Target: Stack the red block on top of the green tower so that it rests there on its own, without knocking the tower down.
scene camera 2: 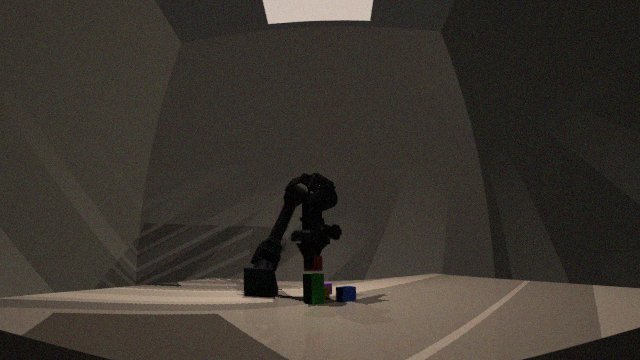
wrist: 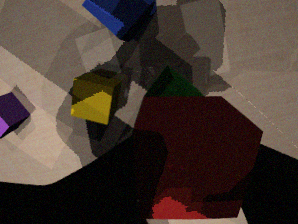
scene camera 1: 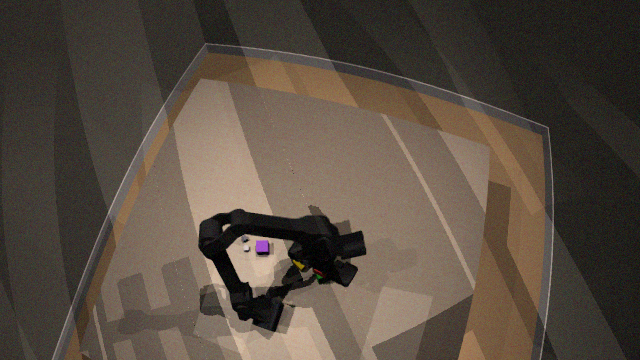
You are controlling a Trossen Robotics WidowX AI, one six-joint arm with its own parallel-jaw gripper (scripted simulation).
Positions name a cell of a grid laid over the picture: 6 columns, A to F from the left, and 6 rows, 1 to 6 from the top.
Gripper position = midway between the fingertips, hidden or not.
Observation:
The gripper (scene camera 2: C5) carries a red block. Further things: a yellow block (wrist: B3).
The gripper also shows in the wrist view (wrist: D4) and in scene camera 1 (scene camera 1: D5).

